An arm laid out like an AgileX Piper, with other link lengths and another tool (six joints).
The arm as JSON. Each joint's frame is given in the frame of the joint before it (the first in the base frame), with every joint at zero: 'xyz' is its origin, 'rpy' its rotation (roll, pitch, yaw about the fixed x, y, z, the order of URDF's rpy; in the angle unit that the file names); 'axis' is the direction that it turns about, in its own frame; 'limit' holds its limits. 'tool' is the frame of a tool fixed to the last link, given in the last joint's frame.
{
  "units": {
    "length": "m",
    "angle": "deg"
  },
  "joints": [
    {
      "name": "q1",
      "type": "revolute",
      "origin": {
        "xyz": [
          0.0,
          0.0,
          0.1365
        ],
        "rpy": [
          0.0,
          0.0,
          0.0
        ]
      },
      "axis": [
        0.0,
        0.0,
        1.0
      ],
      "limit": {
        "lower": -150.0,
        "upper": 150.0
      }
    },
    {
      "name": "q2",
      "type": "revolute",
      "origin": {
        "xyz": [
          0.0,
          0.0,
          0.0
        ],
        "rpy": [
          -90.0,
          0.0,
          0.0
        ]
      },
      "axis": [
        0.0,
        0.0,
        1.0
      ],
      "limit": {
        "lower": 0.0,
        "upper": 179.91
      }
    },
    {
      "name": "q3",
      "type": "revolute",
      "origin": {
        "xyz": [
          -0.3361,
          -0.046,
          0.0
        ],
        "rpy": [
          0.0,
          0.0,
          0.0
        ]
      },
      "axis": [
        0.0,
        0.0,
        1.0
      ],
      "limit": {
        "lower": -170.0,
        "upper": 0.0
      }
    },
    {
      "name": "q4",
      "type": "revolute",
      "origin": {
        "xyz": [
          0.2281,
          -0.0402,
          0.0
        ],
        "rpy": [
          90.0,
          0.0,
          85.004
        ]
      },
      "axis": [
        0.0,
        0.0,
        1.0
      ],
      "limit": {
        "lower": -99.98,
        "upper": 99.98
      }
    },
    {
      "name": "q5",
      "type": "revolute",
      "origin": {
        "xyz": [
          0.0,
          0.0,
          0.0
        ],
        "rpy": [
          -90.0,
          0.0,
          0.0
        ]
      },
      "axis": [
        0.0,
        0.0,
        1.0
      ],
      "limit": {
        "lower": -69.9,
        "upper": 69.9
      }
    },
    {
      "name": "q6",
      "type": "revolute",
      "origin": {
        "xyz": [
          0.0,
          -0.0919,
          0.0
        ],
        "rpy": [
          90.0,
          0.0,
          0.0
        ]
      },
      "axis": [
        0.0,
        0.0,
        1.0
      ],
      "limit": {
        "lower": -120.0,
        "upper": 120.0
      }
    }
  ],
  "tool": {
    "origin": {
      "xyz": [
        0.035,
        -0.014,
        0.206
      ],
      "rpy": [
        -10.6,
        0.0,
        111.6
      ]
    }
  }
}
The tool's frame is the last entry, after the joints.
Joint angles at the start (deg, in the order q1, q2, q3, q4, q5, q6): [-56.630, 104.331, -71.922, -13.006, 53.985, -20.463]
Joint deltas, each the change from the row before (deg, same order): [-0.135, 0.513, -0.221, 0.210, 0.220, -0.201]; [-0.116, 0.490, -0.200, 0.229, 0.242, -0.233]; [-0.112, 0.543, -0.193, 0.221, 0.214, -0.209]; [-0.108, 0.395, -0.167, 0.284, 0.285, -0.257]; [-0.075, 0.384, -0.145, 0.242, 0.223, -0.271]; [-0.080, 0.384, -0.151, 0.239, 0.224, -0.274]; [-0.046, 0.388, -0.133, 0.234, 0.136, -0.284]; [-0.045, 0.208, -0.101, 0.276, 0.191, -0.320]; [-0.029, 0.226, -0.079, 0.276, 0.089, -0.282]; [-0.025, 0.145, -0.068, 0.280, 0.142, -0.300]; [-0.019, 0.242, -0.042, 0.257, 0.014, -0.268]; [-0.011, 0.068, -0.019, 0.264, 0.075, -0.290]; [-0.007, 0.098, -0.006, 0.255, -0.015, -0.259]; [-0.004, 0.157, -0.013, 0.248, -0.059, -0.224]
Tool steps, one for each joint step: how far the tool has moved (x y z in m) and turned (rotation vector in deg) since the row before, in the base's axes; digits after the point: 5 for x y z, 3 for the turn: [-0.00041, 0.00031, -0.00264, 0.526, 0.187, -0.080]; [-0.00037, 0.00059, -0.00260, 0.554, 0.190, -0.043]; [-0.00034, 0.00059, -0.00295, 0.578, 0.204, -0.053]; [-0.00035, 0.00105, -0.00218, 0.565, 0.141, -0.045]; [-0.00015, 0.00087, -0.00213, 0.509, 0.140, 0.034]; [-0.00017, 0.00083, -0.00209, 0.504, 0.137, 0.033]; [0.00024, 0.00064, -0.00218, 0.454, 0.098, 0.095]; [0.00022, 0.00095, -0.00120, 0.395, 0.025, 0.102]; [0.00056, 0.00074, -0.00140, 0.346, -0.024, 0.098]; [0.00045, 0.00094, -0.00093, 0.331, -0.031, 0.109]; [0.00065, 0.00064, -0.00162, 0.322, -0.032, 0.115]; [0.00058, 0.00084, -0.00061, 0.247, -0.079, 0.132]; [0.00080, 0.00058, -0.00084, 0.205, -0.109, 0.124]; [0.00091, 0.00044, -0.00119, 0.208, -0.108, 0.102]
